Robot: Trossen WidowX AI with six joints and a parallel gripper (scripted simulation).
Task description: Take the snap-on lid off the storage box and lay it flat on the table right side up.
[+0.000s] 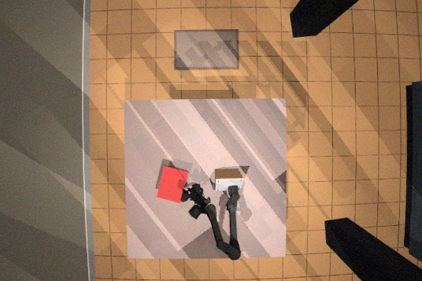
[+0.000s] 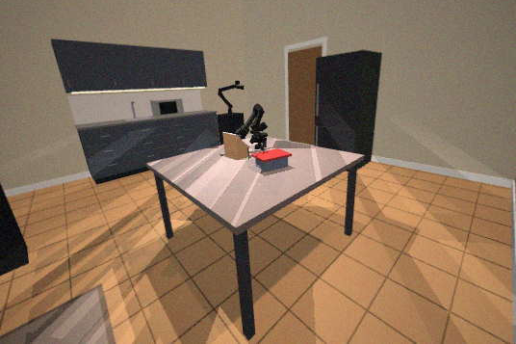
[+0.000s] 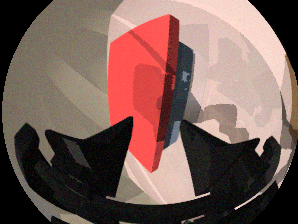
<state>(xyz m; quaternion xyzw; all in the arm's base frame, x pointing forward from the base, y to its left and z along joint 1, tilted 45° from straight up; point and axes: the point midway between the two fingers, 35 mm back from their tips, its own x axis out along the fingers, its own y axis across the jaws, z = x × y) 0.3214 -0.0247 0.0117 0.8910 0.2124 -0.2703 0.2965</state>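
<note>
The red lid is 90 mm ahead of my gripper tip, 40 mm to the right of it and 20 mm below it. From my gripper tip the other things lie so: storage box 90 mm ahead, 60 mm below, 40 mm to the right.
</note>
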